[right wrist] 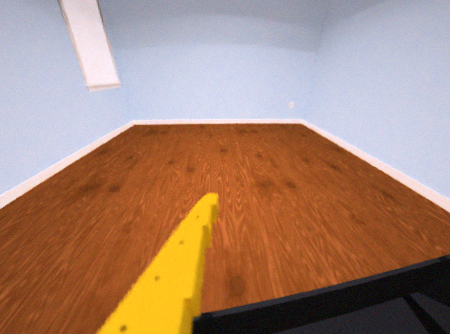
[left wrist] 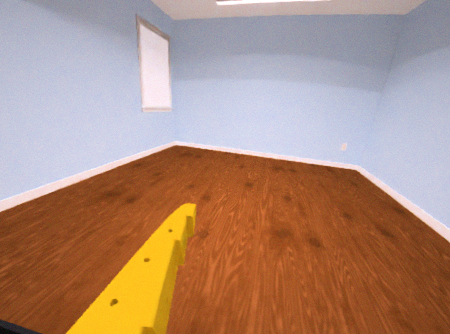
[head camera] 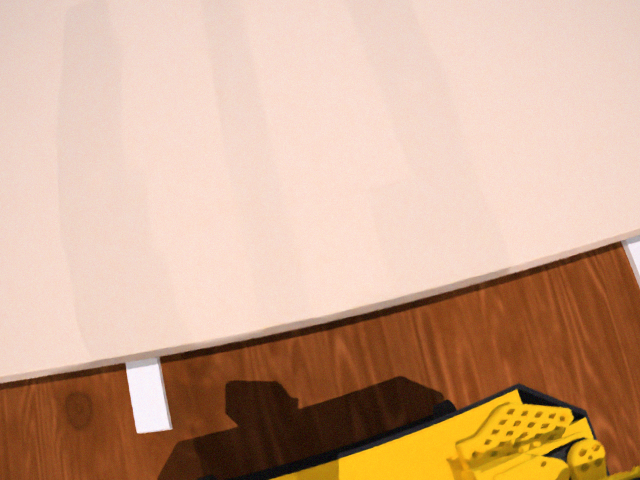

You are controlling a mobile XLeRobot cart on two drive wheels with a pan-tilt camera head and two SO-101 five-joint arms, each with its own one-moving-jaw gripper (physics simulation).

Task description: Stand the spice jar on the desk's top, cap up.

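Places are measured from the left arm's base along level axes (x ahead, y left, z up), in centimetres.
Where they show: left hand, its tool point: point(left wrist: 195, 215); right hand, its tool point: point(right wrist: 217, 204); right arm's base, origin of its link: point(head camera: 547, 463).
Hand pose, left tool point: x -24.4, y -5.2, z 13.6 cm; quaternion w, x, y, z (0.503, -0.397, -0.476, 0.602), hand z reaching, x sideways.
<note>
After its pixels a point has its place.
The desk's pale top point(head camera: 330, 155) @(x 32.6, y -25.2, z -5.5 cm) fills the upper part of the head view, with its front edge slanting up to the right. The spice jar does not show in any view. My left gripper point(left wrist: 190, 209) is fully open, with one notched yellow jaw in view above the wood floor. My right gripper point(right wrist: 213, 197) is fully open and empty, also with one notched jaw in view, pointing out over the floor. Neither gripper shows in the head view.
White desk legs point(head camera: 148, 396) point(head camera: 634, 258) stand under the front edge. The cart's yellow deck point(head camera: 392, 439) and the right arm's base point(head camera: 522, 434) @(x 3.0, y -29.7, z 0.7 cm) are at the lower right. The cart's black rim point(right wrist: 320, 295) crosses the right wrist view's lower right. Blue walls point(left wrist: 275, 85) @(x -371.6, y 35.6, z 58.3 cm) point(right wrist: 215, 75) @(x -374.6, y 12.2, z 16.7 cm) stand beyond the floor.
</note>
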